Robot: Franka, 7 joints.
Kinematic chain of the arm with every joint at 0, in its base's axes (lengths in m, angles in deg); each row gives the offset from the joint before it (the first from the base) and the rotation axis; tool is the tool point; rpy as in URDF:
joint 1: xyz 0 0 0.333 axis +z
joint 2: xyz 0 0 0 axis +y
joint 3: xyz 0 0 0.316 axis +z
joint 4: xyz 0.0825 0 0 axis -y
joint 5: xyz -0.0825 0 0.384 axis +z
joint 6: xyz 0 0 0 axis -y
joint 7: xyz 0.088 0 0 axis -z
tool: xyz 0 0 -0.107 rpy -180 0 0
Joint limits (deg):
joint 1: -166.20..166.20
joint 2: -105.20..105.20
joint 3: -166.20..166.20
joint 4: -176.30..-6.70
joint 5: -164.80..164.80
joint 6: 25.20..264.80
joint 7: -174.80..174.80
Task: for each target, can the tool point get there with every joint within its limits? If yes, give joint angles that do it. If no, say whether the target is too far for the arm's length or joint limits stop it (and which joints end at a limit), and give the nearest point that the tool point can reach.
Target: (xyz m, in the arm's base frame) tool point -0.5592 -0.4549 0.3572
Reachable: yes | joints -7.19 -50.91 -118.94 -98.40 4.40 174.83 104.46
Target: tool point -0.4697 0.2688 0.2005
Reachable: yes | joints -74.81 -31.98 -134.83 -135.07 6.38 180.74 57.11
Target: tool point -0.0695 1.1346 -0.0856
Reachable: no: too far | nearest point -0.0492 0.8035 0.0365 | short by 0.353 m
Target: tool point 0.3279 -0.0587 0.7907
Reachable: yes | joints -109.53 -83.56 39.96 -132.31 24.46 179.81 -110.20
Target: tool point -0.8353 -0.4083 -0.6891
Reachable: no: too far | nearest point -0.5414 -0.2646 -0.2541 | short by 0.544 m
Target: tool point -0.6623 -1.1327 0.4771
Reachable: no: too far | nearest point -0.4304 -0.7362 0.4267 | short by 0.462 m
